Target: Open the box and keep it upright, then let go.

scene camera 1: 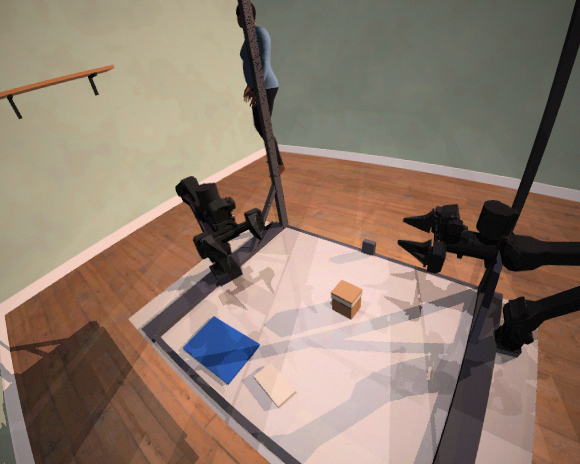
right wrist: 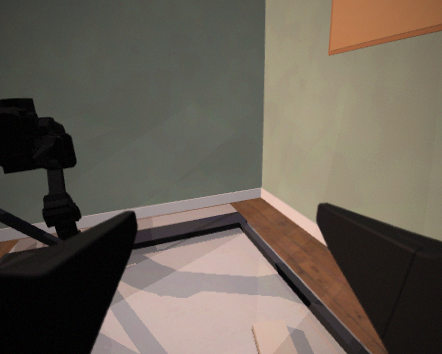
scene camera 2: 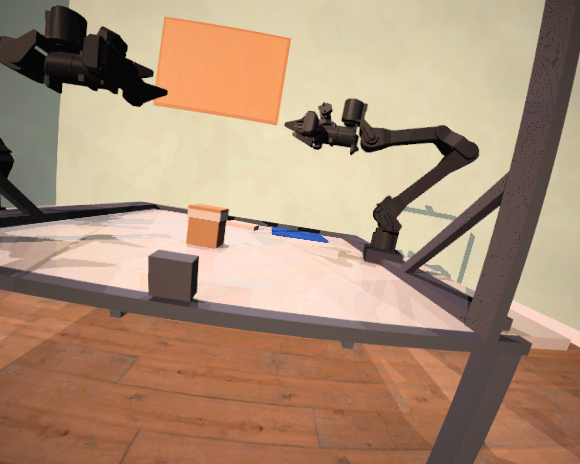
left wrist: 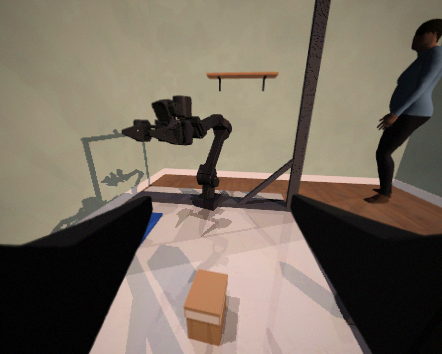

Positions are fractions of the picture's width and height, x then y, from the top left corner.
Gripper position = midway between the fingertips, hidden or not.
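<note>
Scene camera 1 shows my left gripper (scene camera 1: 0.69,0.50), my right gripper (scene camera 1: 0.42,0.53) and a blue square panel (scene camera 1: 0.39,0.76). Scene camera 2: a brown box (scene camera 2: 0.35,0.50), with my left gripper (scene camera 2: 0.28,0.18) and my right gripper (scene camera 2: 0.50,0.28). Left wrist view: my left gripper (left wrist: 0.51,0.57) and my right gripper (left wrist: 0.31,0.37). My right gripper (right wrist: 0.51,0.61) is visible in the right wrist view; the blue square panel is out of frame in the right wrist view.
</note>
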